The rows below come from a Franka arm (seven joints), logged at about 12 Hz.
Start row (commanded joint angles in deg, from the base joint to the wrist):
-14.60 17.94 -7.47 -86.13 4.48 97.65 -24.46
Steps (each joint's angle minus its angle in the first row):
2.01 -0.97 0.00 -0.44 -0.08 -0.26 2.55
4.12 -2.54 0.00 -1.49 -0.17 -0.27 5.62
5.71 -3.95 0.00 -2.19 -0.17 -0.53 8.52
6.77 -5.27 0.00 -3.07 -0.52 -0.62 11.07
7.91 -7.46 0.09 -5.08 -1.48 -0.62 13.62
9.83 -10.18 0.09 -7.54 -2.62 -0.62 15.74
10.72 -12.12 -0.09 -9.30 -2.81 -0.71 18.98
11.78 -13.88 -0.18 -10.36 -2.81 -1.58 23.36
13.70 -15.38 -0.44 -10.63 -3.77 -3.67 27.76
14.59 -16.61 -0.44 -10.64 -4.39 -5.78 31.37
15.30 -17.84 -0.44 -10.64 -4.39 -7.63 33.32
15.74 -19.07 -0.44 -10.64 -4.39 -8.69 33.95
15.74 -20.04 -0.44 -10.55 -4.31 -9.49 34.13
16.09 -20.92 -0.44 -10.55 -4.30 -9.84 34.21
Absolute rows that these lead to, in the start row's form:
-12.59 16.97 -7.47 -86.57 4.40 97.39 -21.91
-10.48 15.40 -7.47 -87.62 4.31 97.38 -18.84
-8.89 13.99 -7.47 -88.32 4.31 97.12 -15.94
-7.83 12.67 -7.47 -89.20 3.96 97.03 -13.39
-6.69 10.48 -7.38 -91.21 3.00 97.03 -10.84
-4.77 7.76 -7.38 -93.67 1.86 97.03 -8.72
-3.88 5.82 -7.56 -95.43 1.67 96.94 -5.48
-2.82 4.06 -7.65 -96.49 1.67 96.07 -1.10
-0.90 2.56 -7.91 -96.76 0.71 93.98 3.30
-0.01 1.33 -7.91 -96.77 0.09 91.87 6.91
0.70 0.10 -7.91 -96.77 0.09 90.02 8.86
1.14 -1.13 -7.91 -96.77 0.09 88.96 9.49
1.14 -2.10 -7.91 -96.68 0.17 88.16 9.67
1.49 -2.98 -7.91 -96.68 0.18 87.81 9.75

